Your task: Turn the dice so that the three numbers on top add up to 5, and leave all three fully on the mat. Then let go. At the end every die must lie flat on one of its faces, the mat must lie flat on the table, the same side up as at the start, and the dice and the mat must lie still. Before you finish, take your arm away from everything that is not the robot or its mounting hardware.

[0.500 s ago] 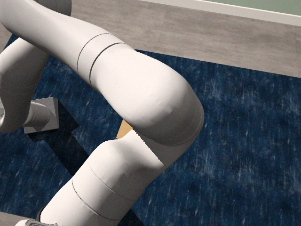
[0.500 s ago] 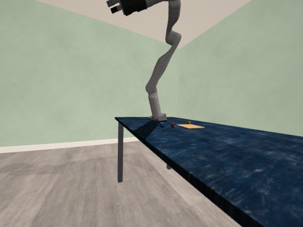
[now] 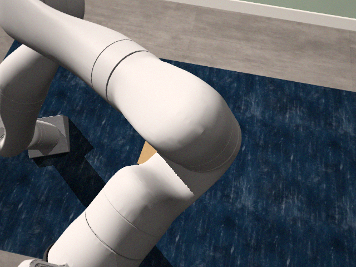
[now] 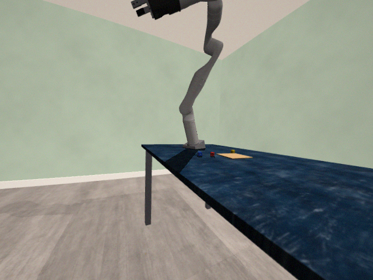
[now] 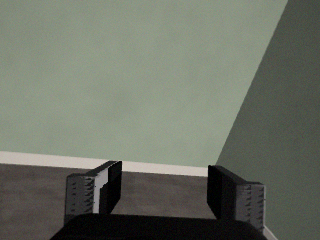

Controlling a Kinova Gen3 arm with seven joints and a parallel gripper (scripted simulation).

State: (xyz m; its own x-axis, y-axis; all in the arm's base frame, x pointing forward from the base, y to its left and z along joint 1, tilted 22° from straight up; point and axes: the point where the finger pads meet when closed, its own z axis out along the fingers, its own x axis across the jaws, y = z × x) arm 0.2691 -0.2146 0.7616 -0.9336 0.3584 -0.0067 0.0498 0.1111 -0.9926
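My gripper is now 1 cm past the red die, 40 cm to the right of it and 62 cm above it. The rest, counted from my hand: blue die 4 cm behind, 34 cm to the left, 62 cm below; then tan mat 2 cm ahead, 53 cm to the left, 63 cm below; then yellow die 8 cm behind, 61 cm to the left, 62 cm below.
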